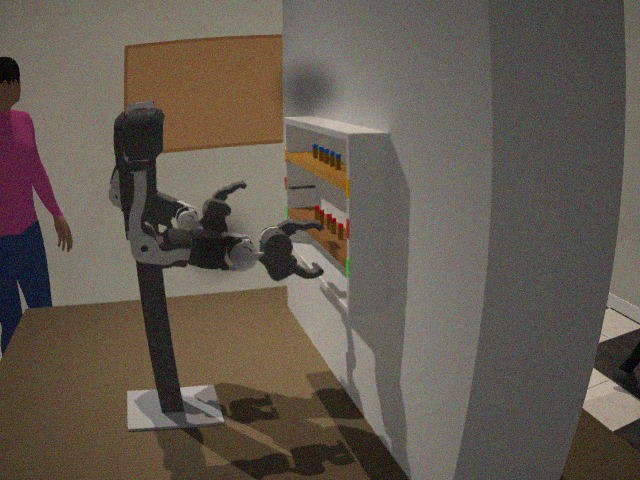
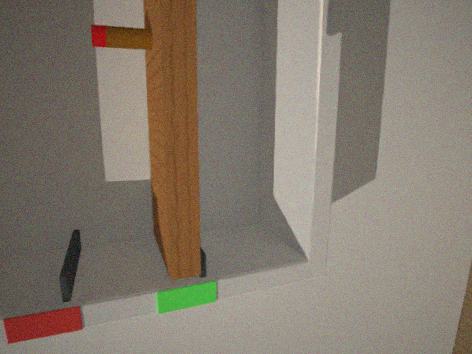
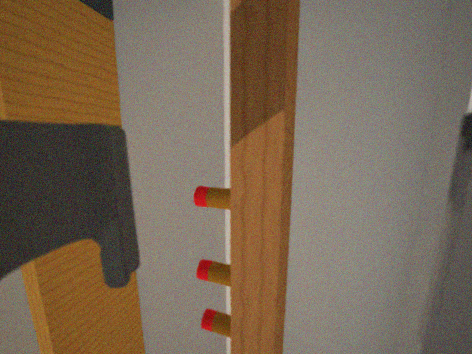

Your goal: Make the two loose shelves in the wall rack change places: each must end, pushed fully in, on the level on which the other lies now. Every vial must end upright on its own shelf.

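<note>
The white wall rack (image 1: 377, 217) (image 2: 321, 200) holds two shelves. The yellow-orange shelf (image 1: 310, 161) (image 3: 80, 305) lies on the upper, orange-marked level, with several upright blue-capped vials (image 1: 326, 156). The brown shelf (image 1: 336, 252) (image 2: 175, 150) (image 3: 260, 200) lies at the green-marked level, with several upright red-capped vials (image 1: 329, 222) (image 2: 127, 38) (image 3: 217, 198). My right gripper (image 1: 321, 249) (image 3: 292, 205) is partly open in front of the brown shelf, one finger above its level and one below, holding nothing. My left gripper (image 1: 241, 205) is open, farther back from the rack; its lower finger is hidden.
A red marker (image 1: 347, 228) (image 2: 43, 324) lies between the orange level and the green marker (image 1: 347, 267) (image 2: 187, 297). A dark support rail (image 1: 301, 187) (image 2: 70, 265) shows at the red level. A person (image 1: 18, 170) stands at the far left; the pedestal base (image 1: 142, 410) is on the floor.
</note>
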